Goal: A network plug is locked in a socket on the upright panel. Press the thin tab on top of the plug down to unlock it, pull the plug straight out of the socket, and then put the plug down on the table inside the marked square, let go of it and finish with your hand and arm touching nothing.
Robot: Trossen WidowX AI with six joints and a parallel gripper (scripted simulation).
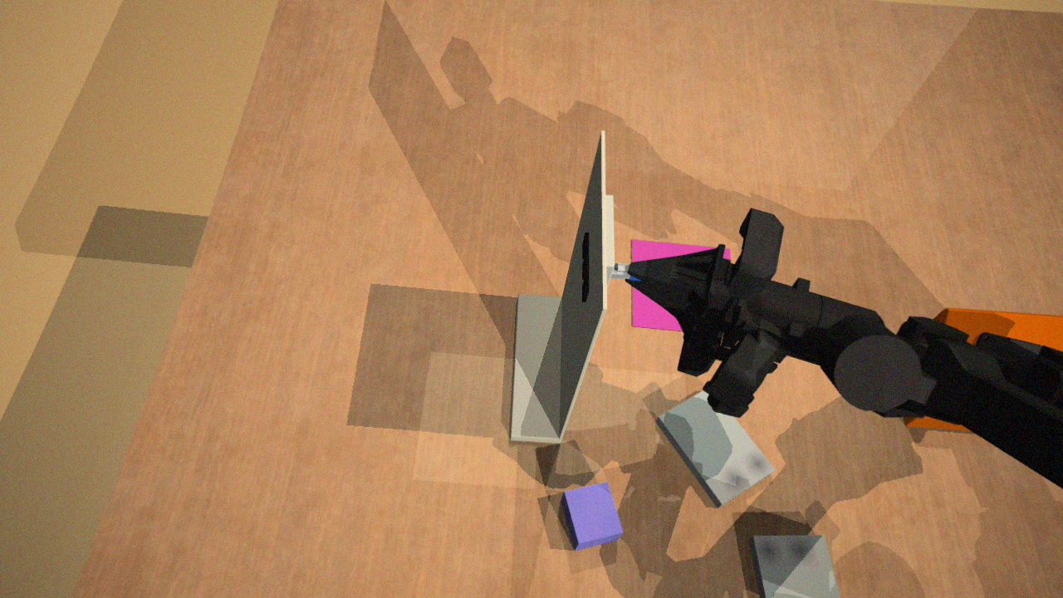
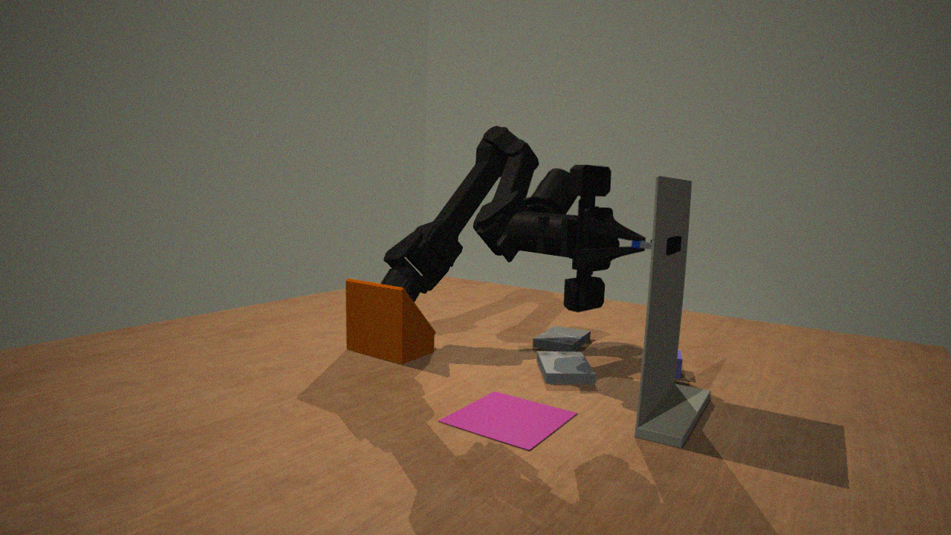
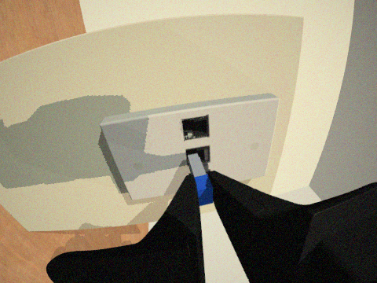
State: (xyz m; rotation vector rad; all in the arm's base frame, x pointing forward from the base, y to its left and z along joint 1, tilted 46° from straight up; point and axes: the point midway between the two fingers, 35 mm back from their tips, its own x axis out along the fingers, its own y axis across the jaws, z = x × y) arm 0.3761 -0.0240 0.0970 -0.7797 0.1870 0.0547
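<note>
Right now the magenta marked square is 200 mm below my gripper tip, 130 mm to the right of it and 90 mm behind it. Round my gripper tip: network plug: right at my gripper tip; then grey panel: 80 mm below, 40 mm ahead.
</note>
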